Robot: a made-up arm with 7 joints.
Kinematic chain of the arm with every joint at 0, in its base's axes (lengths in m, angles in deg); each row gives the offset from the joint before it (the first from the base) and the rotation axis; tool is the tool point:
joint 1: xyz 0 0 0.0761 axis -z
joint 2: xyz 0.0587 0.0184 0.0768 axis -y
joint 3: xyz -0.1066 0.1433 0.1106 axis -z
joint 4: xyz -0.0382 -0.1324 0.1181 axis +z
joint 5: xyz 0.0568 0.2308 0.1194 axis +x
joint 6: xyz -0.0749 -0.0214 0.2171 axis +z
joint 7: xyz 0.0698 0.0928 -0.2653 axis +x
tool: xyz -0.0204 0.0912 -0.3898
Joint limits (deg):
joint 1: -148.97..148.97
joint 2: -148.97..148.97
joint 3: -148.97..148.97
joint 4: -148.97..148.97
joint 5: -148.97..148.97
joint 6: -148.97..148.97
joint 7: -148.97..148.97
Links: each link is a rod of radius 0.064 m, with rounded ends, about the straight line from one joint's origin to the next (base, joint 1, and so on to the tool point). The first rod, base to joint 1, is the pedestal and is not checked.
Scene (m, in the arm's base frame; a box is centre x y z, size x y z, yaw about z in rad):
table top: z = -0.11
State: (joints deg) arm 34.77 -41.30 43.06 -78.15 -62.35 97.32 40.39
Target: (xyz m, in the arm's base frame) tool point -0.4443 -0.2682 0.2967
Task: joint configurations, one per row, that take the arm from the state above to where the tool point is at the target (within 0.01 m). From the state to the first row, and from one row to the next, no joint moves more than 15 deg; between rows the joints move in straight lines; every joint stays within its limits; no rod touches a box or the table.
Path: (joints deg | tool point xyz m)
1: 45.52 -41.92 46.83 -91.37 -50.95 83.59 48.97 | 0.4342 0.0302 0.1395
2: 56.27 -42.55 50.61 -104.59 -39.55 69.86 57.55 | 0.2274 -0.2382 0.0311
3: 67.03 -43.17 54.38 -117.80 -28.15 56.13 66.13 | -0.1247 -0.3615 0.0826
4: 77.78 -43.79 58.15 -131.02 -16.75 42.40 74.71 | -0.4443 -0.2682 0.2966

